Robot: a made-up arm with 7 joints. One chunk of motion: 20 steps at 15 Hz.
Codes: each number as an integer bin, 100 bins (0 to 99) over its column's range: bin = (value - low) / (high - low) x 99, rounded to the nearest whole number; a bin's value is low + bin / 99 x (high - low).
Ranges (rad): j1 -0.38..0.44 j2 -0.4..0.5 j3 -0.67..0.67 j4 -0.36..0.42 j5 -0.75..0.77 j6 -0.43..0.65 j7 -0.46..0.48
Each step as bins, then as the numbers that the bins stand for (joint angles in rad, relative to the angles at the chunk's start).
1 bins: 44 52 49 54 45 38 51
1 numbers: -0.0156 0.0727 -0.0068 0.0655 -0.0591 -0.0155 0.0242
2 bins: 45 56 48 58 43 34 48
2 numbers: -0.0073 0.1091 -0.0203 0.0970 -0.0898 -0.0591 -0.0042
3 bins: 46 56 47 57 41 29 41
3 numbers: 0.0010 0.1091 -0.0338 0.0891 -0.1205 -0.1136 -0.0707
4 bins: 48 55 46 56 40 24 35
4 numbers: 0.0176 0.1000 -0.0474 0.0812 -0.1359 -0.1682 -0.1277
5 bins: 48 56 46 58 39 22 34
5 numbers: 0.0176 0.1091 -0.0474 0.0970 -0.1512 -0.1900 -0.1372
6 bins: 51 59 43 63 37 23 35
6 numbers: 0.0424 0.1364 -0.0880 0.1364 -0.1819 -0.1791 -0.1277
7 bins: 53 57 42 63 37 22 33
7 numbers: 0.0590 0.1182 -0.1015 0.1364 -0.1819 -0.1900 -0.1467
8 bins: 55 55 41 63 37 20 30
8 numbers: 0.0756 0.1000 -0.1151 0.1364 -0.1819 -0.2118 -0.1752
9 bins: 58 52 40 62 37 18 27
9 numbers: 0.1004 0.0727 -0.1286 0.1285 -0.1819 -0.2336 -0.2036
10 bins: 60 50 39 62 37 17 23
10 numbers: 0.1170 0.0545 -0.1421 0.1285 -0.1819 -0.2445 -0.2416
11 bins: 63 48 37 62 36 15 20
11 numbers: 0.1418 0.0364 -0.1692 0.1285 -0.1973 -0.2664 -0.2701
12 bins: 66 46 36 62 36 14 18
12 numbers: 0.1667 0.0182 -0.1827 0.1285 -0.1973 -0.2773 -0.2891
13 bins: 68 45 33 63 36 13 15
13 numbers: 0.1832 0.0091 -0.2233 0.1364 -0.1973 -0.2882 -0.3176
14 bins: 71 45 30 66 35 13 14
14 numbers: 0.2081 0.0091 -0.2639 0.1600 -0.2126 -0.2882 -0.3271
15 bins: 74 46 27 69 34 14 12
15 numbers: 0.2329 0.0182 -0.3045 0.1836 -0.2280 -0.2773 -0.3461
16 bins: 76 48 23 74 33 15 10
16 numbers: 0.2495 0.0364 -0.3587 0.2230 -0.2433 -0.2664 -0.3651
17 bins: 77 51 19 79 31 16 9
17 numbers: 0.2578 0.0636 -0.4128 0.2624 -0.2740 -0.2555 -0.3745
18 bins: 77 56 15 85 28 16 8
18 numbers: 0.2578 0.1091 -0.4670 0.3097 -0.3201 -0.2555 -0.3840
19 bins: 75 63 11 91 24 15 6
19 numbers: 0.2412 0.1727 -0.5211 0.3570 -0.3815 -0.2664 -0.4030
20 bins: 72 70 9 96 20 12 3
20 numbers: 0.2164 0.2364 -0.5482 0.3964 -0.4429 -0.2991 -0.4315
